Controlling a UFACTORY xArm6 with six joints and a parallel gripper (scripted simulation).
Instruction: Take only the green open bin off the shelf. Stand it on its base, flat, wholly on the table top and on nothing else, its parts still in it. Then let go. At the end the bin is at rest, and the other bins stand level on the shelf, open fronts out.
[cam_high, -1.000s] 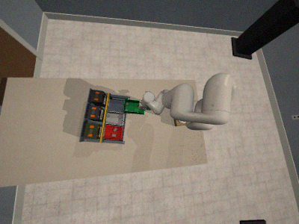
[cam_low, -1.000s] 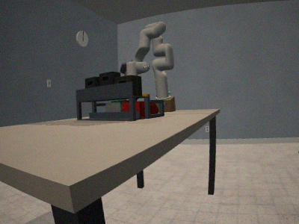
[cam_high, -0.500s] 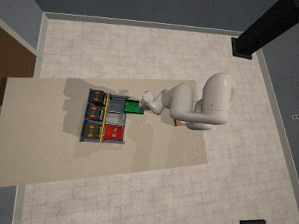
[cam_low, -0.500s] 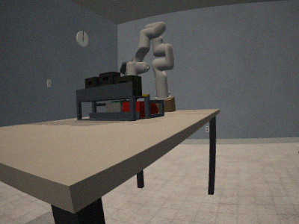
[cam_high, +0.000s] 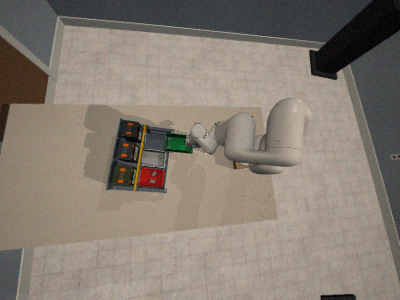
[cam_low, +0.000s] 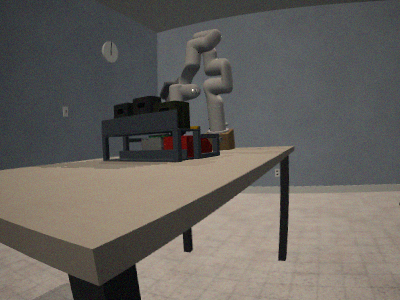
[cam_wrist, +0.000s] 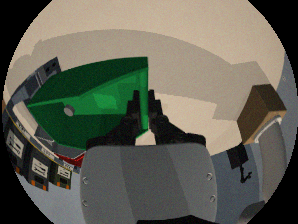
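My hand is 8 cm short of the green open bin. Round my hand: yellow strip 29 cm ahead, 11 cm to the left, 5 cm above; then red bin 24 cm ahead, 23 cm to the left, 1 cm below; then grey bin 24 cm ahead, 11 cm to the left, 1 cm below.
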